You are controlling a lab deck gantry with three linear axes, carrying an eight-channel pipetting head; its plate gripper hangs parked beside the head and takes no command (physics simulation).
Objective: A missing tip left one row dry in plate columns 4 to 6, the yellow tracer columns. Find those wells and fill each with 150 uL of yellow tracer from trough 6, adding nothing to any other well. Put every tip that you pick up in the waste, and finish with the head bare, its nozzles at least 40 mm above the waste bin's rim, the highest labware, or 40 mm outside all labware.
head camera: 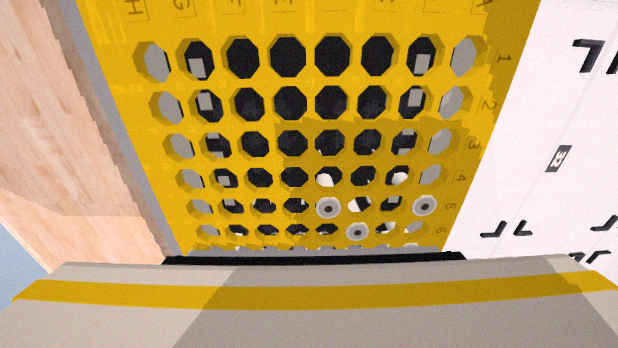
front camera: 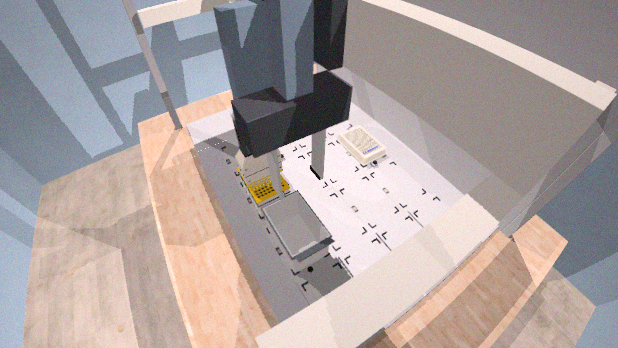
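The pipetting head (front camera: 259, 162) (head camera: 320, 327) is low over the yellow tip rack (front camera: 260, 199) (head camera: 112, 45). Its nozzles are hidden, so I cannot tell whether they bear tips. In the head view, tips stand in the rack at D5 (head camera: 328, 207), A5 (head camera: 424, 205) and C6 (head camera: 357, 231); the head hides column 7 onward. The grey waste bin (front camera: 265, 210) stands in front of the rack. My parked plate gripper (front camera: 299, 184) hangs open and empty, one finger near the rack and bin, the other over the white deck. Trough 6 and the plate's wells cannot be made out.
A cream block (front camera: 361, 142) with a lined top and blue marking stands farther back on the white deck (front camera: 345, 215). Which labware it is, I cannot tell. The dark carriage (front camera: 300, 117) blocks part of the rear deck. A pale front rail (front camera: 380, 270) and a clear side wall bound the deck.
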